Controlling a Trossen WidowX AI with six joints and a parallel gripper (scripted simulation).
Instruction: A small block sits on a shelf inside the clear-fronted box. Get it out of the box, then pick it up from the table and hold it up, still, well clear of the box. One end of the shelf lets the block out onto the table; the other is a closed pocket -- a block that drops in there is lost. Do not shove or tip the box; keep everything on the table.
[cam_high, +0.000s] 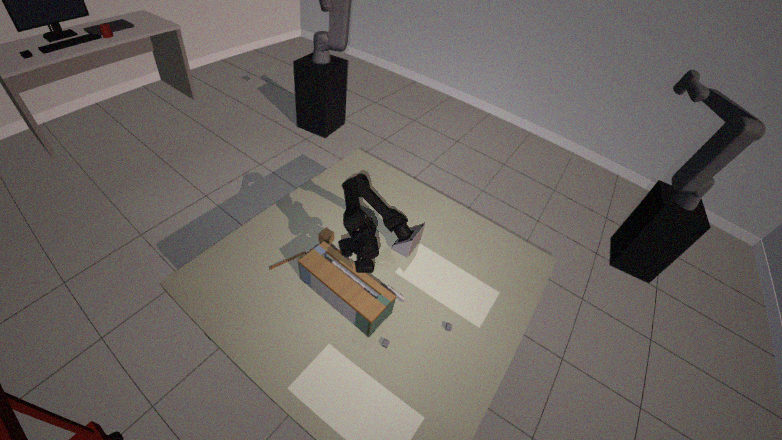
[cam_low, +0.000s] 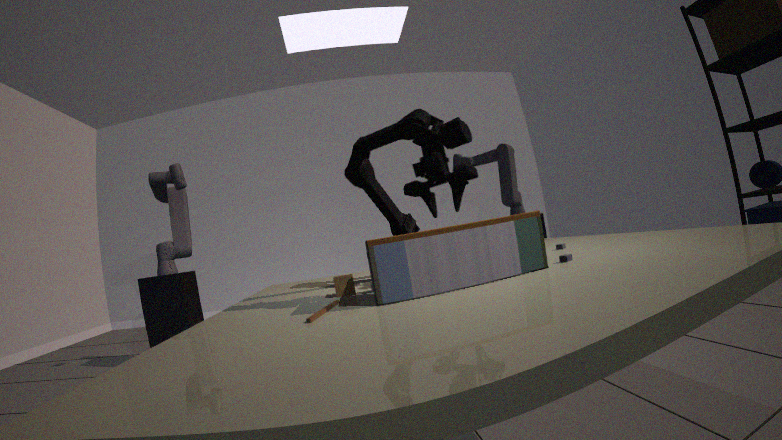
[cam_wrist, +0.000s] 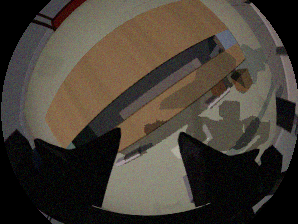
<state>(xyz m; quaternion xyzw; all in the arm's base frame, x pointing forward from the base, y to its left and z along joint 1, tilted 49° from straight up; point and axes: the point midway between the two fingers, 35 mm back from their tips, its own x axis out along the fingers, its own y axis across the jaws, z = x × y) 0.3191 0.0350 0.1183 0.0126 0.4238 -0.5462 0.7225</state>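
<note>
Now: the brown block 90 mm behind my gripper tip, 160 mm to the right of it and 140 mm below it. From my gripper tip the other things lie so: long box 20 mm ahead, 20 mm to the right, 100 mm below; then thin wooden stick 50 mm ahead, 320 mm to the right, 160 mm below.
</note>
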